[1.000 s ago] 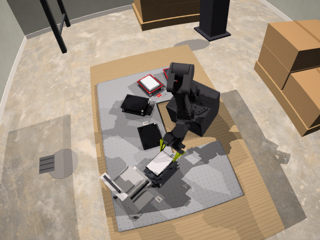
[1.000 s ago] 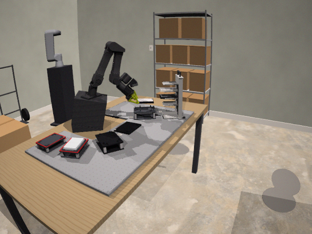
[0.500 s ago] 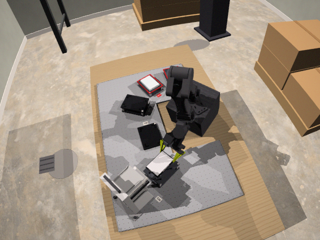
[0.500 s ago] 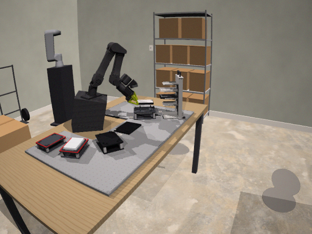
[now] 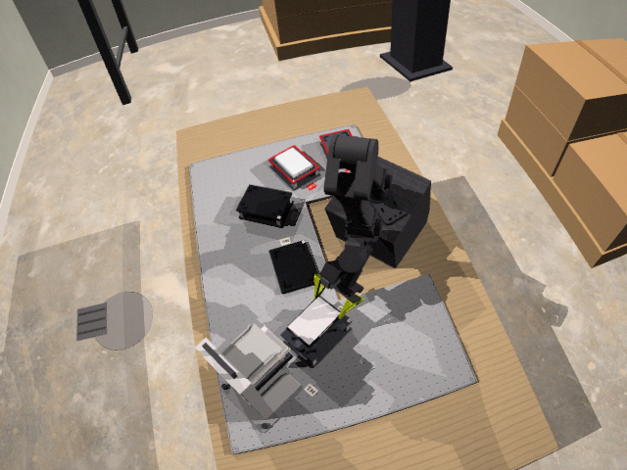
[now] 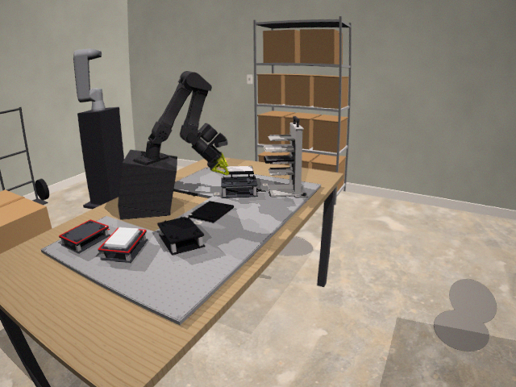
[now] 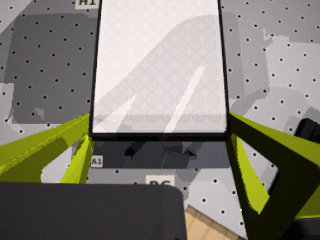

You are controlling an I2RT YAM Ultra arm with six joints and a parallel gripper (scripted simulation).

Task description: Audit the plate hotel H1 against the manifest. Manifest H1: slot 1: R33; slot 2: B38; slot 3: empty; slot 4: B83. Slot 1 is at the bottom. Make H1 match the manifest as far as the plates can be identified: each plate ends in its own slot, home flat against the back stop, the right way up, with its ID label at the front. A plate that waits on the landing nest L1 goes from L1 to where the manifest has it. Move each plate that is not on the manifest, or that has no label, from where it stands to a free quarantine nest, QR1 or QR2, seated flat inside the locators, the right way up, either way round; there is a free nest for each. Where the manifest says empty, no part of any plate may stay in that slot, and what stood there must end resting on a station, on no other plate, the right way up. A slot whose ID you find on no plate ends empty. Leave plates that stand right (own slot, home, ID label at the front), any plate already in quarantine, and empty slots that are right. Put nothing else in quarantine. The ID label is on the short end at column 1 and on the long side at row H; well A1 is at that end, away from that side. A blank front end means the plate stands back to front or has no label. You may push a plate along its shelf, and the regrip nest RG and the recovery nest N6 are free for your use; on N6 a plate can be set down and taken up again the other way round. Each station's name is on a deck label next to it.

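Right now my hand is 50 mm short of the regrip nest, 20 mm to the right of it and 60 mm above it. Round my hand: RG deck label (50 mm behind, 20 mm to the right, 110 mm below); then H1 deck label (140 mm ahead, 160 mm to the left, 110 mm below); then dark well plate (220 mm ahead, 80 mm to the left, 50 mm above).
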